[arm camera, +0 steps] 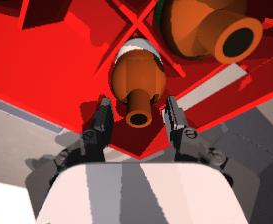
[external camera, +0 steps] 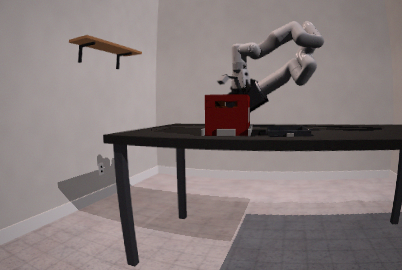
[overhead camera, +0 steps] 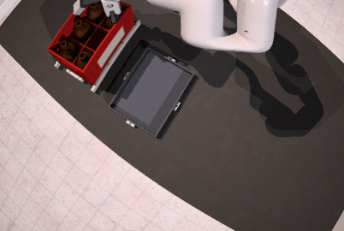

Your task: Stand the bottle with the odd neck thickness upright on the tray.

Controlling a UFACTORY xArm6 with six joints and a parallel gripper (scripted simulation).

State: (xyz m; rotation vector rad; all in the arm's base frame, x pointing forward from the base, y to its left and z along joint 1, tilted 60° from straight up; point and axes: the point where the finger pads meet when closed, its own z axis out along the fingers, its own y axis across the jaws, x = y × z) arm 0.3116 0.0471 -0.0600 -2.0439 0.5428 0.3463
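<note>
My gripper is now 10 cm short of the red crate, 2 cm to the left of it and 8 cm above it. Round my hand: dark flat tray (8 cm ahead, 26 cm to the left, 15 cm below).
</note>
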